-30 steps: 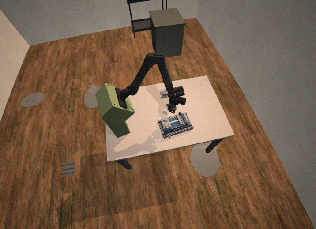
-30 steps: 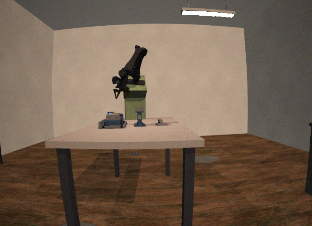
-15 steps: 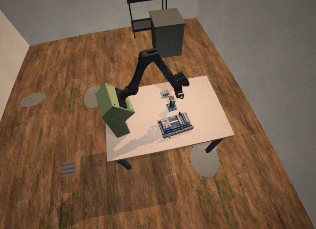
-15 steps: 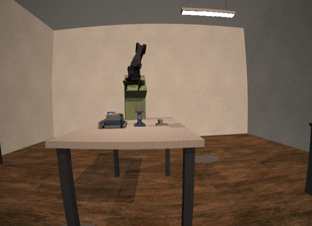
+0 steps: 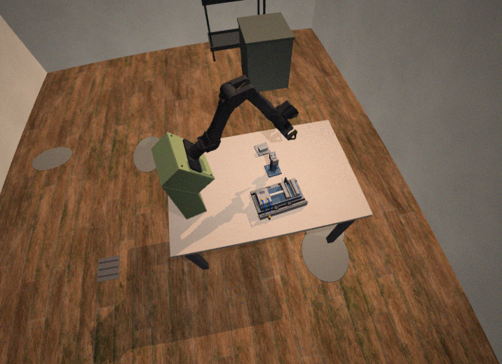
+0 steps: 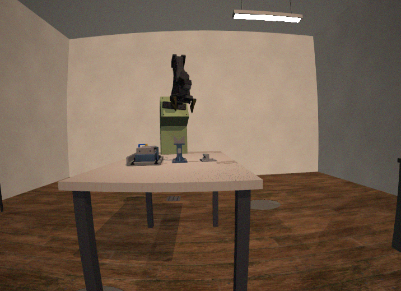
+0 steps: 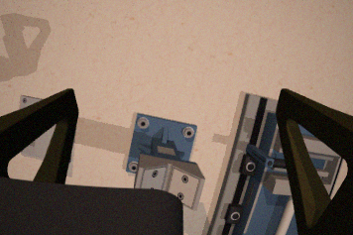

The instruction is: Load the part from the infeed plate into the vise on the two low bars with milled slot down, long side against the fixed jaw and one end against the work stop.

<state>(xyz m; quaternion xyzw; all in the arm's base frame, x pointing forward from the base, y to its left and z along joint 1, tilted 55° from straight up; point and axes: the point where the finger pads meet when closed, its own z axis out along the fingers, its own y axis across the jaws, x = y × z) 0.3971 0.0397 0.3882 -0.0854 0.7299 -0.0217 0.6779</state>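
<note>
My gripper is now 12 cm past the part, 12 cm to the right of it and 28 cm above it. Round my hand: moving jaw (8 cm behind, 24 cm to the right, 23 cm below); then dark work stop rod (5 cm behind, 19 cm to the right, 22 cm below); then grey jaw (1 cm behind, 23 cm to the right, 23 cm below).
</note>
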